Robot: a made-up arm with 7 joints.
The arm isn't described. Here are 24 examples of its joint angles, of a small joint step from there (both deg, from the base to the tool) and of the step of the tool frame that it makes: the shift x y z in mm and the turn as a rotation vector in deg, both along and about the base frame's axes.
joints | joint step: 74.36 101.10 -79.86 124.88 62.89 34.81 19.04 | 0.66 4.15 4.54 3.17 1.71 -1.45 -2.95
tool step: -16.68 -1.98 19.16 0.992 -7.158 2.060
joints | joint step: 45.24 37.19 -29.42 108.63 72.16 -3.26 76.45 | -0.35 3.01 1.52 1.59 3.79 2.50 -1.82
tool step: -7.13 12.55 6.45 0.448 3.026 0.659
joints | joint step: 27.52 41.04 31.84 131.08 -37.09 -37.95 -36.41 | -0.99 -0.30 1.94 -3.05 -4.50 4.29 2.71
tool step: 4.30 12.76 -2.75 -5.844 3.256 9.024
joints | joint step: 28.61 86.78 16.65 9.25 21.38 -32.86 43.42 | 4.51 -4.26 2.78 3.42 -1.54 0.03 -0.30
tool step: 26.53 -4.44 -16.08 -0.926 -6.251 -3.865
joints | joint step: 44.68 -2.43 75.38 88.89 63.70 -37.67 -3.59 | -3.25 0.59 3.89 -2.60 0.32 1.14 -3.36
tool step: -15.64 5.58 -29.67 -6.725 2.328 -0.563
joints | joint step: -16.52 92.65 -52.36 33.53 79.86 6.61 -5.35 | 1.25 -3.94 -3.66 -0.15 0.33 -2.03 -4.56
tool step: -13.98 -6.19 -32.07 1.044 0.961 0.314
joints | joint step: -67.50 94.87 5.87 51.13 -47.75 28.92 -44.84 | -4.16 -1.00 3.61 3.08 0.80 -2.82 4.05
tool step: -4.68 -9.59 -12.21 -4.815 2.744 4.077
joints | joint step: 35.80 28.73 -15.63 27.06 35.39 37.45 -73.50 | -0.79 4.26 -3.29 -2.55 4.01 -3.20 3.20
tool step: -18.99 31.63 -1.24 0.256 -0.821 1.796
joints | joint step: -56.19 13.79 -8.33 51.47 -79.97 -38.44 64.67 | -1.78 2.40 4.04 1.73 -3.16 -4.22 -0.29
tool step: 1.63 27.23 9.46 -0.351 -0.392 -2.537
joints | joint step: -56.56 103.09 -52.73 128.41 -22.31 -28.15 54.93 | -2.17 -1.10 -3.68 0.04 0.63 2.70 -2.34
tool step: -18.57 -0.84 4.26 2.532 3.759 3.448
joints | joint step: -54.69 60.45 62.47 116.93 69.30 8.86 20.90 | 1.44 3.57 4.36 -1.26 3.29 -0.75 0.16
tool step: 9.54 2.96 25.48 0.284 -5.720 -1.512
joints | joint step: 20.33 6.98 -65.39 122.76 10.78 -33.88 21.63 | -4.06 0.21 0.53 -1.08 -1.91 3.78 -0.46
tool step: -6.25 -0.22 -12.59 4.617 4.549 2.862
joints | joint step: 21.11 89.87 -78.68 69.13 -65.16 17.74 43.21 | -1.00 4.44 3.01 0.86 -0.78 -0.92 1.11
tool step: -2.77 11.76 29.34 3.933 -0.655 1.374
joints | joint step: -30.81 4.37 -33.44 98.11 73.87 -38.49 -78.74 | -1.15 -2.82 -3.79 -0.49 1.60 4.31 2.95
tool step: -11.67 -24.49 6.57 -6.624 0.582 -5.974
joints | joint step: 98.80 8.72 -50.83 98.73 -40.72 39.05 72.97 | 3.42 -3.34 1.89 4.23 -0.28 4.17 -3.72
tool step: -36.62 -9.67 12.17 -5.799 -7.496 -5.573
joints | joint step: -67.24 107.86 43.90 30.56 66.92 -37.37 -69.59 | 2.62 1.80 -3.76 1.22 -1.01 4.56 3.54
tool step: 11.52 -8.48 7.44 0.016 7.157 -1.028
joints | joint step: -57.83 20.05 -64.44 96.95 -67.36 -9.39 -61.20 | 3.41 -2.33 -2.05 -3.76 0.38 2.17 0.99
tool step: 1.99 -12.05 -12.61 1.754 -0.774 -1.858
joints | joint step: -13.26 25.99 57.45 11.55 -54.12 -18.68 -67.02 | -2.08 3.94 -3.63 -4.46 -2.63 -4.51 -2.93
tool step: -20.82 16.86 12.88 1.660 3.131 -6.319
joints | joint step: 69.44 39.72 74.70 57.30 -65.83 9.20 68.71 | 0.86 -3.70 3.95 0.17 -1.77 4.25 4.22
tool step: 17.35 -10.62 -16.67 -8.695 -1.629 -5.762
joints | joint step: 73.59 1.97 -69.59 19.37 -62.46 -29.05 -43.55 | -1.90 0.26 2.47 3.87 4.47 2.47 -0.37
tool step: -5.95 -9.89 -6.19 -7.910 0.109 0.075
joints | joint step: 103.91 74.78 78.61 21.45 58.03 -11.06 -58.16 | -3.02 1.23 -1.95 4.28 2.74 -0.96 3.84
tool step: -25.52 -2.11 -1.11 1.553 2.698 9.217
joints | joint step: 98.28 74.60 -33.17 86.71 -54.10 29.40 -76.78 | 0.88 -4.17 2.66 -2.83 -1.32 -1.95 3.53
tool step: 8.03 -1.27 9.16 -3.134 0.956 -2.983
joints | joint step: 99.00 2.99 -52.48 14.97 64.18 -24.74 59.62 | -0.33 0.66 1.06 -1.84 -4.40 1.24 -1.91
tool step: 2.73 11.98 -6.05 1.734 2.432 4.475
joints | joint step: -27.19 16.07 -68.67 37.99 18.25 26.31 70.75 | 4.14 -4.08 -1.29 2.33 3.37 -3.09 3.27
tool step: 34.01 -42.44 -6.23 -9.651 -2.637 6.405
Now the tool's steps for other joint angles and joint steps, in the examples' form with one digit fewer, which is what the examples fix.
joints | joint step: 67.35 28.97 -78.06 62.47 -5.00 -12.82 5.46 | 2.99 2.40 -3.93 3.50 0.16 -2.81 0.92
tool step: -5.0 4.3 12.1 2.94 -1.05 -5.22
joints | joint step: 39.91 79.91 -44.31 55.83 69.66 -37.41 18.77 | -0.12 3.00 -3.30 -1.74 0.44 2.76 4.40
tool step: -17.5 14.9 4.1 2.53 7.67 0.44
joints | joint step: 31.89 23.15 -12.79 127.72 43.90 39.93 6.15 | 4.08 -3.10 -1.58 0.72 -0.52 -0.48 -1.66
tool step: -0.8 -12.6 14.2 -2.37 -4.49 -1.29
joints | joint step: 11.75 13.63 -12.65 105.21 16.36 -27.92 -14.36 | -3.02 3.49 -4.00 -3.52 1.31 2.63 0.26
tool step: -7.7 2.5 -29.9 4.65 10.20 -2.68
